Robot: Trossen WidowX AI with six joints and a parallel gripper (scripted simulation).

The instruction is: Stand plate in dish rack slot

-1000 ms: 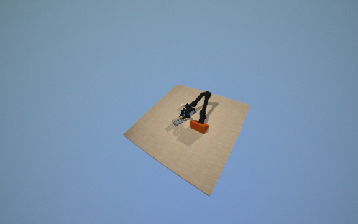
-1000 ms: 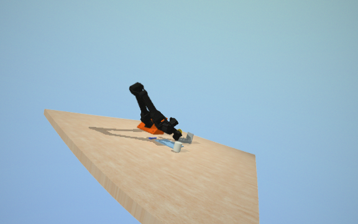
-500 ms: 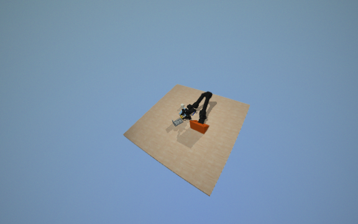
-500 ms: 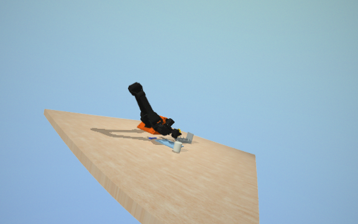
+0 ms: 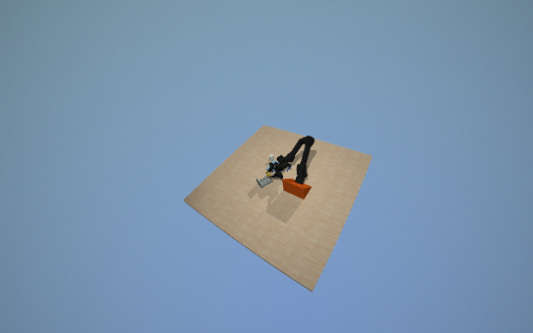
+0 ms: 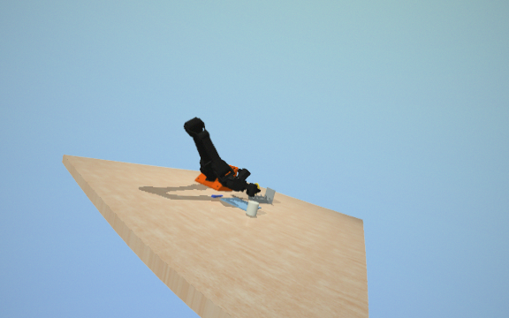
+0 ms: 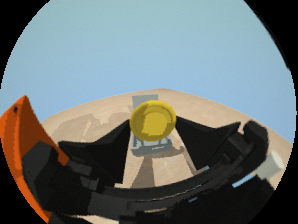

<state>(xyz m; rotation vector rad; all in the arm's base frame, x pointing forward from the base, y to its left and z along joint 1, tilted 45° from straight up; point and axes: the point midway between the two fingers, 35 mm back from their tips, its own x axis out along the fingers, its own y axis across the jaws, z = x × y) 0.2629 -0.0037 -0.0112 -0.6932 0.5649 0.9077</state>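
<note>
The grey dish rack is 20 mm ahead of my gripper tip, 40 mm to the left of it and 40 mm below it. From my gripper tip the other things lie so: yellow plate 10 mm to the right; small blue object 110 mm behind, 200 mm to the right, 60 mm below; light blue mat 10 mm ahead, 170 mm to the right, 60 mm below.
</note>
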